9 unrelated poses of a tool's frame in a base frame.
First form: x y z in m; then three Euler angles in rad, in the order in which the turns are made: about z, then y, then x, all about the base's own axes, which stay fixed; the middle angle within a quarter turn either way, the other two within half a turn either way.
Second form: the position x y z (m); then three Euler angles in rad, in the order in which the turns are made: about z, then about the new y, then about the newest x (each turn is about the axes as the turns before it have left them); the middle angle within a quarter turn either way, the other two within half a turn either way. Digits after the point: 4 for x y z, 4 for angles.
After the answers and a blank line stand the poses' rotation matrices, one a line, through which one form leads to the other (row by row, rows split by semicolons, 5 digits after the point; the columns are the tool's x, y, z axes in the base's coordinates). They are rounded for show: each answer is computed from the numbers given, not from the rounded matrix.
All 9 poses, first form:
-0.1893, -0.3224, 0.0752, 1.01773, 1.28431, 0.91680
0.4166, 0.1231, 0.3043, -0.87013, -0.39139, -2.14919
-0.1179, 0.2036, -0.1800, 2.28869, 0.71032, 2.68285
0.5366, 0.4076, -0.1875, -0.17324, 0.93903, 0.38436
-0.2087, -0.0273, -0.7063, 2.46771, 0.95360, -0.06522
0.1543, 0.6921, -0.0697, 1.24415, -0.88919, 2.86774
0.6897, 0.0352, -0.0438, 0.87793, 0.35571, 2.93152
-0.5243, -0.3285, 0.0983, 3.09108, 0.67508, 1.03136
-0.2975, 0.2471, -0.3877, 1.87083, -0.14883, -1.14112
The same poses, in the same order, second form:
-0.1893, -0.3224, 0.0752, 1.4104, -0.3777, 1.3848
0.4166, 0.1231, 0.3043, 0.8082, -0.5301, -2.1966
-0.1179, 0.2036, -0.1800, -2.0937, 0.0511, -2.3195
0.5366, 0.4076, -0.1875, 0.2333, 0.9299, 0.4138
-0.2087, -0.0273, -0.7063, 2.1686, -0.6375, 0.7689
0.1543, 0.6921, -0.0697, -1.3672, -0.0163, 2.2226
0.6897, 0.0352, -0.0438, -0.8675, -0.3876, -3.0019
-0.5243, -0.3285, 0.0983, -2.5627, -0.3725, -1.1257
-0.2975, 0.2471, -0.3877, 2.2553, 1.0903, 0.4708

0.14844 -0.24046 0.95924; 0.91758 -0.32824 -0.22427; 0.36879 0.91348 0.17191
0.59597 0.70661 -0.38147; 0.62383 -0.10829 0.77402; 0.50562 -0.69927 -0.50534
-0.49871 -0.57104 0.65208; -0.86526 0.37230 -0.33573; -0.05106 -0.73165 -0.67977
0.58173 0.10180 0.80699; 0.13826 0.96532 -0.22144; -0.80154 0.24040 0.54748
-0.45224 -0.36115 0.81550; 0.66423 -0.74658 0.03772; 0.59521 0.55874 0.57752
0.20216 -0.59673 -0.77656; -0.97922 -0.11000 -0.17039; 0.01625 0.79487 -0.60656
0.59876 -0.72125 0.34826; -0.70612 -0.68058 -0.19548; 0.37800 -0.12887 -0.91679
-0.77966 -0.03942 0.62496; -0.50960 -0.54007 -0.66980; 0.36392 -0.84070 0.40099
-0.29229 -0.94477 -0.14828; 0.35813 -0.25190 0.89905; -0.88674 0.20968 0.41197

